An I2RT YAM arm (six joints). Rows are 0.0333 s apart.
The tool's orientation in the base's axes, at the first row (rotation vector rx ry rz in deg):
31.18 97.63 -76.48
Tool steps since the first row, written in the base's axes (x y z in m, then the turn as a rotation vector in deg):
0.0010 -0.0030 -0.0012 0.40 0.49 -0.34
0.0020 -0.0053 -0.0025 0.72 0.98 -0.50
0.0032 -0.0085 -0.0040 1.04 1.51 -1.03
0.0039 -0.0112 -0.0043 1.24 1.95 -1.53
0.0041 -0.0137 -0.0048 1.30 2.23 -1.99
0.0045 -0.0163 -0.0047 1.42 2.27 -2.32
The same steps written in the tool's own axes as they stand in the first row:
0.0010 0.0004 0.0032 -0.01 0.65 -0.30
0.0020 0.0012 0.0058 -0.12 1.15 -0.63
0.0032 0.0019 0.0092 0.07 1.86 -0.98
0.0035 0.0017 0.0120 0.31 2.43 -1.30
0.0042 0.0013 0.0144 0.61 2.82 -1.52
0.0044 0.0007 0.0170 0.82 3.10 -1.50

